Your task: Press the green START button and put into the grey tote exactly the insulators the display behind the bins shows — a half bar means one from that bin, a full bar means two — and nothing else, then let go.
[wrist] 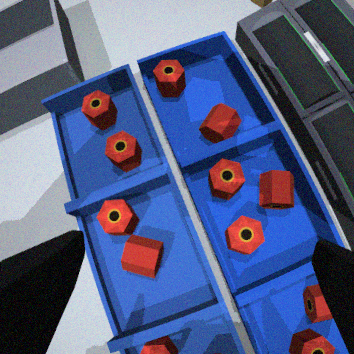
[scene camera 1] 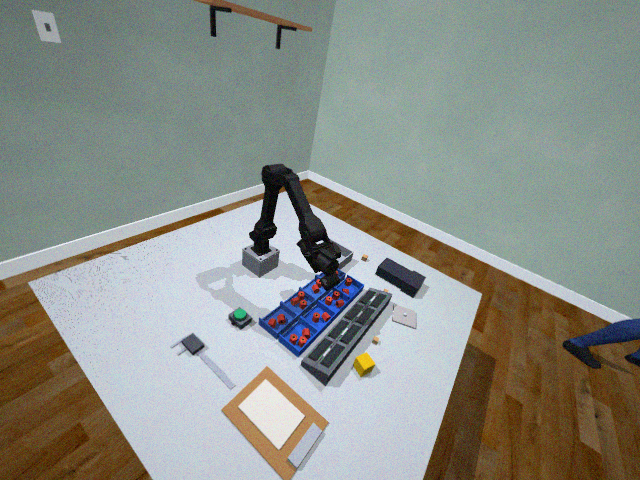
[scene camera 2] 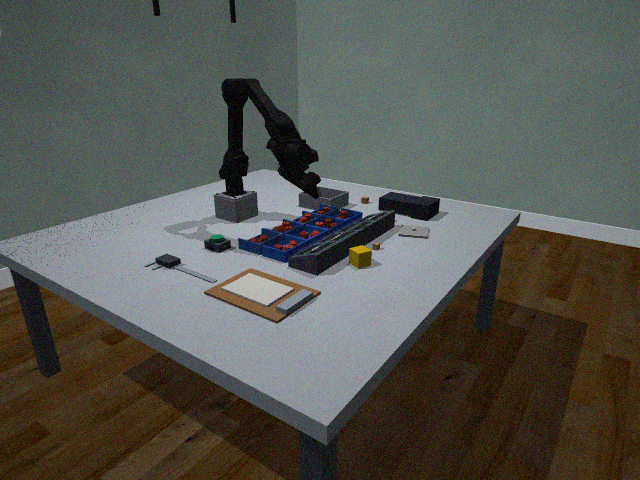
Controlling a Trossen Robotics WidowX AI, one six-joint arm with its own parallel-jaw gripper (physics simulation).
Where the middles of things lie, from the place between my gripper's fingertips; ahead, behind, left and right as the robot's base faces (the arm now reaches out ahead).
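My gripper in sight: 100 mm above the black box [scene camera 2: 424,208], 130 mm short of it, 390 mm to the right of it.
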